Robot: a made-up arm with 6 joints. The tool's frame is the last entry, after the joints.
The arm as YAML. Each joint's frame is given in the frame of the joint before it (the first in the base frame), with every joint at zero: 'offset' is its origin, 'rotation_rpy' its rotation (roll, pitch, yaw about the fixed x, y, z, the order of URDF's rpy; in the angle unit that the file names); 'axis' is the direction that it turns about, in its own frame. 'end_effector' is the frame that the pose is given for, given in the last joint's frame.
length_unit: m
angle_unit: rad
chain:
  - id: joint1
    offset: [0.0, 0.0, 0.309]
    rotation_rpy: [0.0, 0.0, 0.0]
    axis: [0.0, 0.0, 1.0]
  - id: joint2
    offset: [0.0, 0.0, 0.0]
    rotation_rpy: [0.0, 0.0, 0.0]
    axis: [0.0, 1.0, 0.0]
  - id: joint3
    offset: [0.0, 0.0, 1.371]
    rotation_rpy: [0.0, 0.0, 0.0]
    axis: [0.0, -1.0, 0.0]
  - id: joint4
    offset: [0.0, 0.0, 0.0]
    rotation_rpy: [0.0, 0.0, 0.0]
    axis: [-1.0, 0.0, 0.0]
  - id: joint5
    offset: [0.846, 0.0, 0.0]
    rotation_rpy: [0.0, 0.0, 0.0]
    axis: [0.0, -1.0, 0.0]
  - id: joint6
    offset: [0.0, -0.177, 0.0]
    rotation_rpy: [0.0, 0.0, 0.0]
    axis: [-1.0, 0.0, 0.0]
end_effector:
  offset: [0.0, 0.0, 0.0]
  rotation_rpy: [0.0, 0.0, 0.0]
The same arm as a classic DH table. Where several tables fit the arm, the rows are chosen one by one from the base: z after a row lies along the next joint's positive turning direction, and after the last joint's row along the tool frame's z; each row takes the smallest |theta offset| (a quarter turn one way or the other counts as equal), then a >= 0, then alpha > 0; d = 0 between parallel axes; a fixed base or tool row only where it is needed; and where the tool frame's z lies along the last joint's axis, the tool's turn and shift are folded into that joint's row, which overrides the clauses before.
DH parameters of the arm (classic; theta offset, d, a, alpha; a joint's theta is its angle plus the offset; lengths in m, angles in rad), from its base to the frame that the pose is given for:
joint1: 0 0.309 0 -1.5708
joint2: -1.5708 0 1.371 3.1416
joint3: 0 0 0 -1.5708
joint4: 0 -0.846 0 1.5708
joint5: 0 0.177 0 -1.5708
joint6: 1.5708 0 0 1.5708
tool (fixed): -1.5708 0 0 0

